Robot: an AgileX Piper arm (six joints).
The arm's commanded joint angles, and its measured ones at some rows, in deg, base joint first. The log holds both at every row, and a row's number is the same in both.
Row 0, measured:
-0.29, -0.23, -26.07, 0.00, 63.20, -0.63
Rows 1 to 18, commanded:
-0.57, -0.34, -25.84, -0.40, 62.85, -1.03
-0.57, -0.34, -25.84, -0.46, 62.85, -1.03
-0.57, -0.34, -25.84, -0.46, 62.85, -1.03
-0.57, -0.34, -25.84, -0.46, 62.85, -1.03
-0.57, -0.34, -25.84, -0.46, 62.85, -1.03
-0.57, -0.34, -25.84, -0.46, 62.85, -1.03
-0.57, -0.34, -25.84, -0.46, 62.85, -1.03
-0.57, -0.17, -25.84, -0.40, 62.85, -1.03
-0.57, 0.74, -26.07, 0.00, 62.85, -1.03
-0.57, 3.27, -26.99, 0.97, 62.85, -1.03
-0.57, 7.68, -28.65, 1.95, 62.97, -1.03
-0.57, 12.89, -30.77, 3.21, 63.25, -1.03
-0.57, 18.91, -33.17, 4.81, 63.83, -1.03
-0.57, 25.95, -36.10, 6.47, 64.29, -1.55
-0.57, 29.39, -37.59, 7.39, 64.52, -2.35
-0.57, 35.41, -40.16, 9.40, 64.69, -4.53
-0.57, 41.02, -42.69, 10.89, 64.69, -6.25
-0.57, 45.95, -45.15, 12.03, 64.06, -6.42
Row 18, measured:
-0.29, 39.99, -42.23, 10.20, 64.57, -4.70
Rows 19 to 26, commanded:
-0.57, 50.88, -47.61, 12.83, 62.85, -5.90
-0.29, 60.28, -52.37, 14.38, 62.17, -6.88
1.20, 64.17, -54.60, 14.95, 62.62, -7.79
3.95, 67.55, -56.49, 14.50, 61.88, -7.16
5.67, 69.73, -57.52, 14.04, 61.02, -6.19
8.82, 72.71, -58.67, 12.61, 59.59, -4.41
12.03, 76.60, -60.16, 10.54, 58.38, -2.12
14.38, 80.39, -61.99, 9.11, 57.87, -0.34
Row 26, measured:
11.46, 76.03, -59.87, 11.34, 59.07, -3.09
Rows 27 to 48, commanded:
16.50, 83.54, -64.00, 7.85, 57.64, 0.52
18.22, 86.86, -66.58, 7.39, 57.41, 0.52
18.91, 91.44, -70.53, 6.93, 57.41, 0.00
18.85, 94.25, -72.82, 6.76, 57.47, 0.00
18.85, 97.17, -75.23, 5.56, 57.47, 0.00
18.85, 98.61, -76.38, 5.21, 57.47, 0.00
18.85, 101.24, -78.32, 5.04, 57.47, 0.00
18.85, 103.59, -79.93, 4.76, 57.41, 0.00
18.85, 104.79, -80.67, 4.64, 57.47, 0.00
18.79, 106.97, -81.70, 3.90, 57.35, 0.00
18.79, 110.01, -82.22, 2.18, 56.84, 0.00
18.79, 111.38, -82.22, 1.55, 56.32, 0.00
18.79, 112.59, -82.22, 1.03, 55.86, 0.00
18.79, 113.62, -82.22, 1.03, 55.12, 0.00
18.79, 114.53, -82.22, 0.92, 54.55, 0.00
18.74, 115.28, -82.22, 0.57, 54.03, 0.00
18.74, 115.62, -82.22, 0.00, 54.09, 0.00
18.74, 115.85, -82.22, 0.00, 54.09, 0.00
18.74, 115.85, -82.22, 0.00, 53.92, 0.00
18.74, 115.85, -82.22, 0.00, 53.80, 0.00
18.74, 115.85, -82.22, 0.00, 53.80, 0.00
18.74, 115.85, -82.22, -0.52, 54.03, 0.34
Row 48, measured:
18.68, 115.91, -81.99, 0.00, 53.86, 0.00
